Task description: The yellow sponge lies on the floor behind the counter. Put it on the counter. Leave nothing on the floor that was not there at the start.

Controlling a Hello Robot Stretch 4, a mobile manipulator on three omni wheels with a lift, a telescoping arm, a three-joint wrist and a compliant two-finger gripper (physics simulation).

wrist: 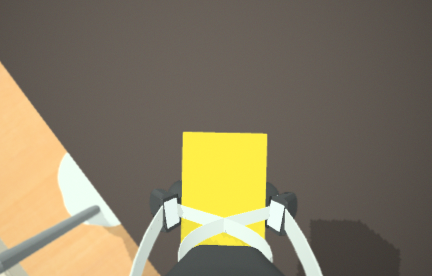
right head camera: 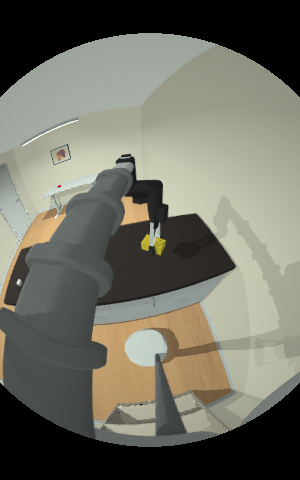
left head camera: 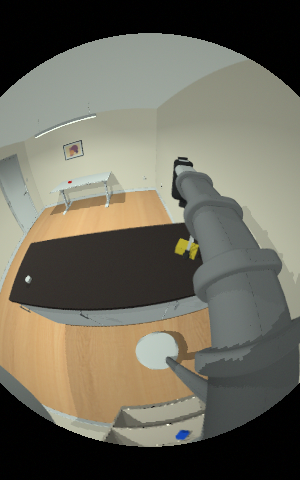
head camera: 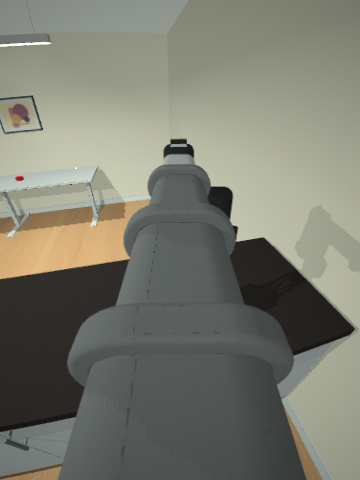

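Pixels of known places: gripper, fingertip midpoint: [wrist: 223, 197] [right head camera: 154, 248] [left head camera: 187, 252]; robot's base, origin of the base link: [right head camera: 146, 346] [left head camera: 156, 349].
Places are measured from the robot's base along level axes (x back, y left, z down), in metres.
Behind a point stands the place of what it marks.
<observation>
The yellow sponge [left head camera: 180, 248] {z -1.076, x -0.493, y -0.044 m} [right head camera: 159, 246] {z -1.083, x -0.474, y -0.108 m} [wrist: 224, 170] {z -1.082, x -0.520, y -0.059 m} is held between the two fingertips of my gripper [right head camera: 152, 248] {z -1.035, x -0.506, y -0.088 m} [wrist: 223, 197] {z -1.035, x -0.506, y -0.088 m}, which is shut on it. In the wrist view the sponge points away from the palm, with a fingertip against each long side. The dark counter top [head camera: 40, 340] {z -0.882, x -0.439, y 0.479 m} [left head camera: 100, 270] {z -0.882, x -0.456, y 0.393 m} [right head camera: 200, 230] {z -0.882, x -0.797, y -0.449 m} [wrist: 300, 75] {z -0.882, x -0.666, y 0.000 m} lies below the gripper and sponge. The gripper's shadow falls on the counter apart from it in the right head view, so the sponge hangs above the top. In the head camera view the arm hides the sponge.
A round white object [left head camera: 156, 351] {z -0.187, x 0.009, y 0.006 m} [right head camera: 145, 347] {z -0.187, x -0.002, y 0.001 m} [wrist: 82, 200] {z -0.187, x 0.114, y -0.044 m} with a grey pole stands on the floor before the counter. A small white item [left head camera: 28, 279] {z -0.903, x -0.264, y 0.942 m} [right head camera: 19, 282] {z -0.900, x -0.265, y 0.943 m} is on the counter's left end. Walls rise at the right. A white table [head camera: 55, 178] {z -0.692, x -2.855, y 1.746 m} with a red object [head camera: 19, 178] {z -0.725, x -2.838, y 2.279 m} stands beyond.
</observation>
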